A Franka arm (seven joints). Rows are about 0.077 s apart.
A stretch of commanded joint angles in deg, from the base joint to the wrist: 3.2, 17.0, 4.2, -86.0, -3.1, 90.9, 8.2; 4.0, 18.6, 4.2, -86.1, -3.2, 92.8, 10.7; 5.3, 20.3, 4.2, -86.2, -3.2, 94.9, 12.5; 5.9, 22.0, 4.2, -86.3, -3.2, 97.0, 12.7; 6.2, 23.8, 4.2, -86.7, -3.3, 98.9, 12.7; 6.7, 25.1, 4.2, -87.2, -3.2, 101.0, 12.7; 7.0, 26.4, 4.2, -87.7, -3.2, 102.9, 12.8; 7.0, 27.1, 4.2, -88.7, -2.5, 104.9, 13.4; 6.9, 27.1, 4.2, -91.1, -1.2, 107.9, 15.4; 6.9, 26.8, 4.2, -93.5, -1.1, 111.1, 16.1; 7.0, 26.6, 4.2, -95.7, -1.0, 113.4, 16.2; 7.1, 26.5, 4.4, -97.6, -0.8, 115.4, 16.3; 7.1, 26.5, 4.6, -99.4, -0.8, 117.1, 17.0; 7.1, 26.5, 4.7, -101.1, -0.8, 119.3, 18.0
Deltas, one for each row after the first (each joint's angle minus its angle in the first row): 0.8, 1.6, 0.0, -0.1, -0.1, 1.9, 2.5; 2.1, 3.3, 0.0, -0.2, -0.1, 4.0, 4.3; 2.7, 5.0, 0.0, -0.3, -0.1, 6.1, 4.5; 3.0, 6.8, 0.0, -0.7, -0.2, 8.0, 4.5; 3.5, 8.1, 0.0, -1.2, -0.1, 10.1, 4.5; 3.8, 9.4, 0.0, -1.7, -0.1, 12.0, 4.6; 3.8, 10.1, 0.0, -2.7, 0.6, 14.0, 5.2; 3.7, 10.1, 0.0, -5.1, 1.9, 17.0, 7.2; 3.7, 9.8, 0.0, -7.5, 2.0, 20.2, 7.9; 3.8, 9.6, 0.0, -9.7, 2.1, 22.5, 8.0; 3.9, 9.5, 0.2, -11.6, 2.3, 24.5, 8.1; 3.9, 9.5, 0.4, -13.4, 2.3, 26.2, 8.8; 3.9, 9.5, 0.5, -15.1, 2.3, 28.4, 9.8
